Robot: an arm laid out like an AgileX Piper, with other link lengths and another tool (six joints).
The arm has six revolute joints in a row. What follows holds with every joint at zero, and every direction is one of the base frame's.
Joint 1 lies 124.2 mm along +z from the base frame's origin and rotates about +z.
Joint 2 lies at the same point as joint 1 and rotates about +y.
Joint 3 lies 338.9 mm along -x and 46.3 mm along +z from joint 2 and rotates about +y.
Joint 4 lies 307.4 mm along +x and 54.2 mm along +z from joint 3 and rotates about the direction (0.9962, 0, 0.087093).
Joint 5 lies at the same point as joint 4 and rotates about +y.
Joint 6 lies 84.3 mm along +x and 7.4 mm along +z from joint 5 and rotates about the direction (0.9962, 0, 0.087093).
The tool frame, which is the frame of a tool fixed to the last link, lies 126.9 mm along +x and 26 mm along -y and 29.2 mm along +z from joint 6; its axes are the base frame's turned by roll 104.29, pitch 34.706 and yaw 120.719 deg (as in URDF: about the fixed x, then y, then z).
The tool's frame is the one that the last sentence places.
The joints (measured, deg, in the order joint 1, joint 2, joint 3, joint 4, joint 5, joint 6), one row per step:
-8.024, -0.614, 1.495, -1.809, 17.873, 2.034
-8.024, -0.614, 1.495, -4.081, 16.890, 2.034
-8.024, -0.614, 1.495, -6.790, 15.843, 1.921
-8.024, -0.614, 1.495, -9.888, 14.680, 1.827
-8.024, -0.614, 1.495, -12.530, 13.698, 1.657
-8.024, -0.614, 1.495, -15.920, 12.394, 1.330
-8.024, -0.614, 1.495, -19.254, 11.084, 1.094
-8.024, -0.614, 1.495, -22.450, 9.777, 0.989
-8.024, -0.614, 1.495, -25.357, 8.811, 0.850
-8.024, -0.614, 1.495, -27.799, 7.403, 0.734
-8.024, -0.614, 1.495, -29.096, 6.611, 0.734
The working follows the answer.
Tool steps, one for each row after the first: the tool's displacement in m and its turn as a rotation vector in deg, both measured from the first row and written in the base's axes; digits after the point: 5 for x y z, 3 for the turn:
0.00024, -0.00169, 0.00478, -2.385, -0.655, -0.113
0.00045, -0.00327, 0.01013, -5.321, -1.292, -0.181
0.00065, -0.00457, 0.01617, -8.644, -1.986, -0.211
0.00083, -0.00521, 0.02134, -11.564, -2.547, -0.173
0.00107, -0.00533, 0.02814, -15.425, -3.279, -0.035
0.00129, -0.00478, 0.03481, -19.144, -4.027, 0.159
0.00150, -0.00361, 0.04120, -22.598, -4.802, 0.400
0.00162, -0.00235, 0.04611, -25.749, -5.269, 0.637
0.00185, 0.00007, 0.05209, -28.479, -6.230, 1.020
0.00195, 0.00160, 0.05530, -29.874, -6.789, 1.249

Tool pose at each row, in the base's axes (x y z in m, rotation vector in deg; rounded; the steps above come from the unrounded poses):
0.17459, -0.05306, 0.18304, 48.879, 115.325, 47.330
0.17483, -0.05475, 0.18782, 47.266, 115.276, 44.896
0.17504, -0.05633, 0.19317, 45.307, 115.347, 41.903
0.17525, -0.05763, 0.19921, 43.061, 115.402, 38.548
0.17542, -0.05826, 0.20438, 41.051, 115.463, 35.632
0.17566, -0.05839, 0.21118, 38.316, 115.506, 31.837
0.17589, -0.05784, 0.21785, 35.603, 115.444, 28.242
0.17609, -0.05667, 0.22424, 32.987, 115.264, 24.975
0.17621, -0.05540, 0.22915, 30.709, 115.240, 21.940
0.17644, -0.05298, 0.23513, 28.300, 114.784, 19.587
0.17654, -0.05146, 0.23835, 27.008, 114.491, 18.428

